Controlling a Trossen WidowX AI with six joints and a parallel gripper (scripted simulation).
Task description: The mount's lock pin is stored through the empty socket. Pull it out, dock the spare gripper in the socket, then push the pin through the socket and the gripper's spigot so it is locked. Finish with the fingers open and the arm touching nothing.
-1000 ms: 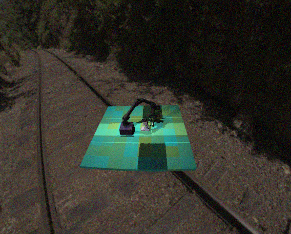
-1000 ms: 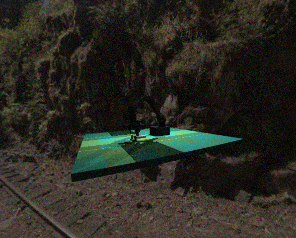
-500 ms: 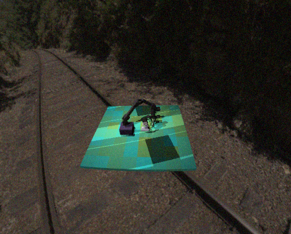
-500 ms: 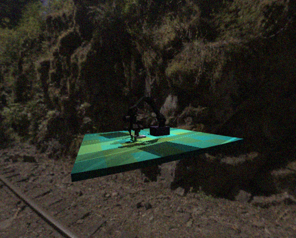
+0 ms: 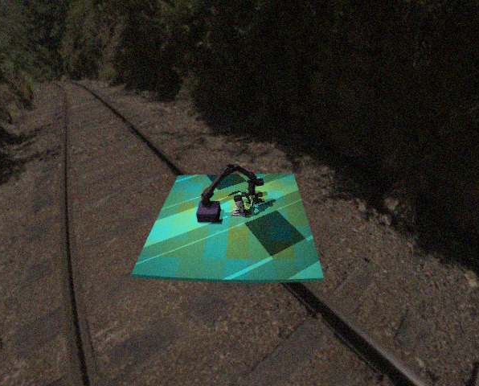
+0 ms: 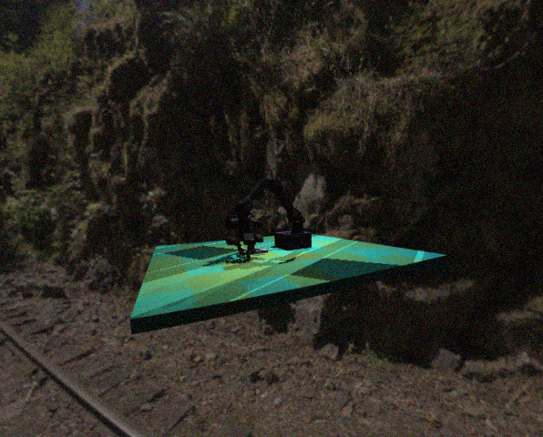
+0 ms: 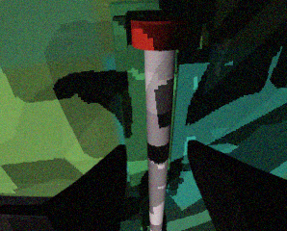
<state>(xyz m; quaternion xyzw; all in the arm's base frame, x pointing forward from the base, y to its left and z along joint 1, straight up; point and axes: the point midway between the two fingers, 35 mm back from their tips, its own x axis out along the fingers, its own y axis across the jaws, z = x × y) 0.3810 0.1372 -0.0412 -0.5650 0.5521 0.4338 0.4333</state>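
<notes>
My gripper tip is 10 cm past the mount, 12 cm to the left of it and 3 cm below it. From my gripper tip the other things lie so: spare gripper 10 cm behind, 12 cm to the right, 11 cm above.
</notes>
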